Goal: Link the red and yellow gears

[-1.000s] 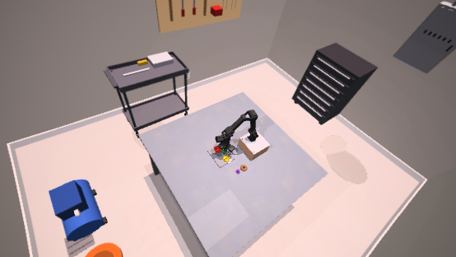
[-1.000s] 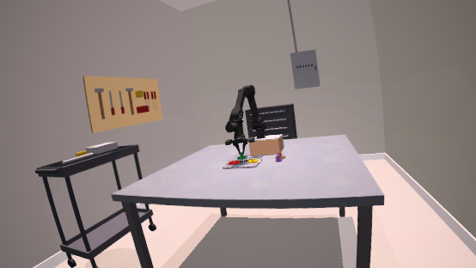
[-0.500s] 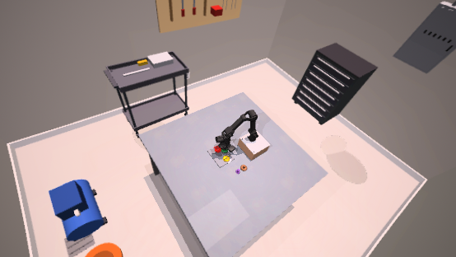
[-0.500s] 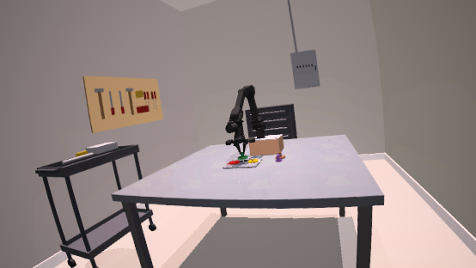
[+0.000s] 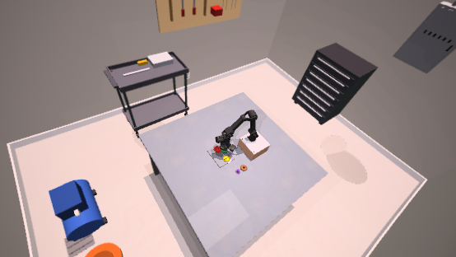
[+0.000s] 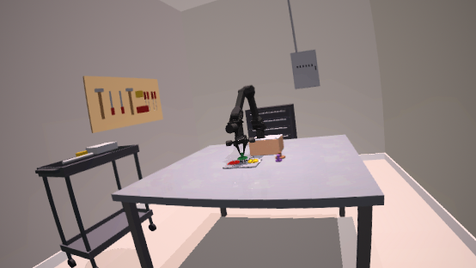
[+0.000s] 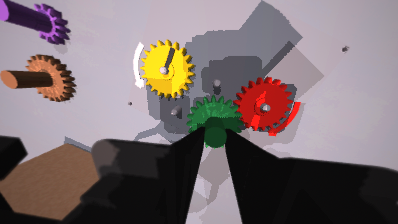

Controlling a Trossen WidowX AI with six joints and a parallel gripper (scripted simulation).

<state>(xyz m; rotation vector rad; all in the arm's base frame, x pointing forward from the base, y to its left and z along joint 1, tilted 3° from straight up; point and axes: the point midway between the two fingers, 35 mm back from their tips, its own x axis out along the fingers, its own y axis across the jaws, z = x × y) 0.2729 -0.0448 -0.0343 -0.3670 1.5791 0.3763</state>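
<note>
My gripper tip is 240 mm to the right of the purple gear and 40 mm above it. The rest, counted from my gripper tip: red gear 40 mm to the right, 40 mm below, 40 mm ahead; then yellow gear 80 mm to the left, 40 mm below, 20 mm ahead; then green gear 10 mm below.
</note>
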